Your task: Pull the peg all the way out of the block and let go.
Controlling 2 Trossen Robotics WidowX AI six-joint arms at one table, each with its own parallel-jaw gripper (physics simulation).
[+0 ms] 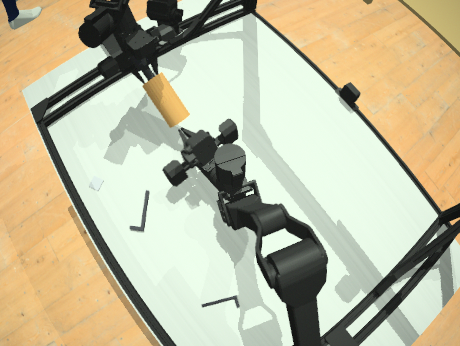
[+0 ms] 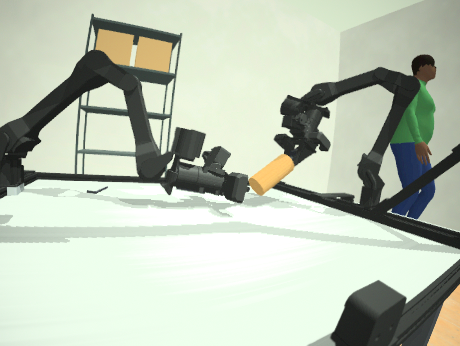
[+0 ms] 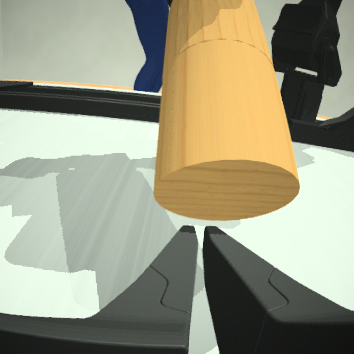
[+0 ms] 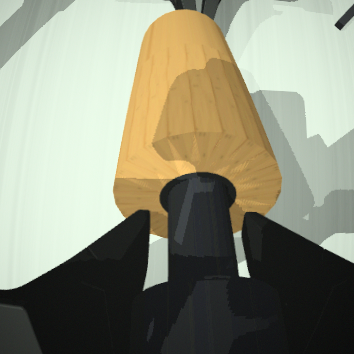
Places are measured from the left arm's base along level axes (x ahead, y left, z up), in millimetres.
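Where they show: left gripper, fingertip midpoint: [image 1: 180,129] [image 2: 248,189] [image 3: 197,237]; right gripper, fingertip midpoint: [image 1: 150,78] [image 2: 288,165] [image 4: 196,222]; left arm's base at its link origin: [image 2: 6,184]; right arm's base at its link origin: [image 2: 368,207] [image 3: 293,117].
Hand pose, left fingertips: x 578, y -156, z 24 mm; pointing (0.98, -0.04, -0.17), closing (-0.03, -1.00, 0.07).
Observation:
Each offset is from my left fingertips to the top centre of the thing. "pt": to the spot under its first point. Level surfaces: height alone.
The block, a light wooden cylinder {dx +64, dy -11, dz +100 mm} [image 1: 166,100] [image 2: 271,175] [image 3: 225,110] [image 4: 185,75], is tilted above the table. The black peg [image 4: 202,235] stands in the round hole in the block's end nearest the right gripper; its inner part is hidden. My right gripper [image 1: 150,75] [image 4: 196,222] is shut on the peg, with a finger on each side of it. My left gripper [image 1: 181,131] [image 3: 197,237] is shut with its fingertips almost together, and nothing shows between them. It is close to the block's other, flat end and apart from it.
Two dark angled pieces {dx -78, dy +187, dz -36 mm} [image 1: 145,212] {dx -358, dy +189, dz -38 mm} [image 1: 221,302] and a small white square {pt dx +45, dy +234, dz -41 mm} [image 1: 96,183] lie on the table {dz -44 mm} [image 1: 310,125]. A dark frame [image 1: 300,55] runs round the table. A person [image 2: 425,107] and a shelf unit [image 2: 177,55] are behind it.

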